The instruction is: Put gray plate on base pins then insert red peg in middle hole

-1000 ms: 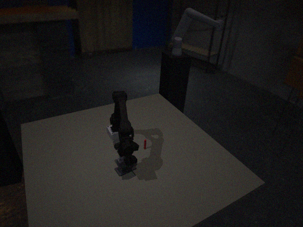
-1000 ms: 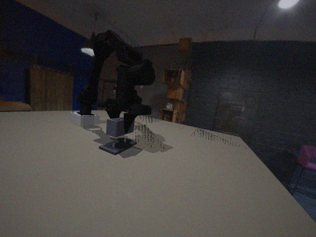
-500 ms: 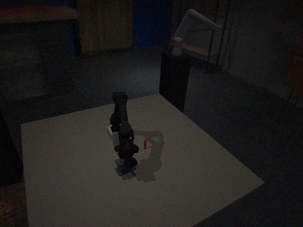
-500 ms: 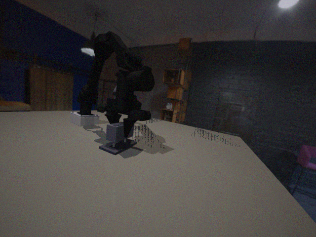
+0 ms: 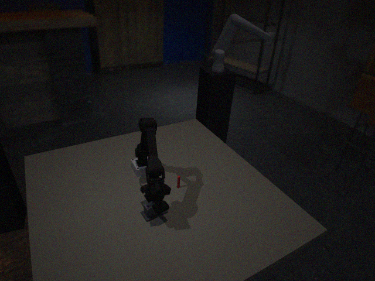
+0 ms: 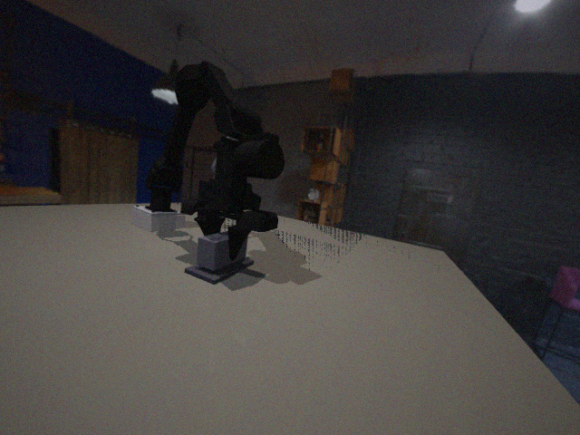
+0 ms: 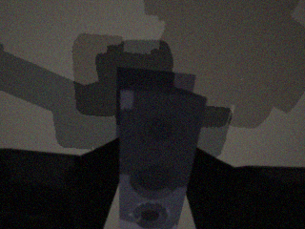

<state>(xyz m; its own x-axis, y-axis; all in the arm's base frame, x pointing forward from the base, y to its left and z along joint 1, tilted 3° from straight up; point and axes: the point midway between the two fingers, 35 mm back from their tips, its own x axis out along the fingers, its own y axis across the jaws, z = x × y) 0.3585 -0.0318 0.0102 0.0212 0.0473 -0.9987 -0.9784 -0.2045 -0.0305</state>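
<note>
The dark flat base is 10 mm below my gripper tip. Round my gripper tip: gray plate: 30 mm above; red peg: 180 mm to the left, 140 mm behind, 20 mm above.
</note>
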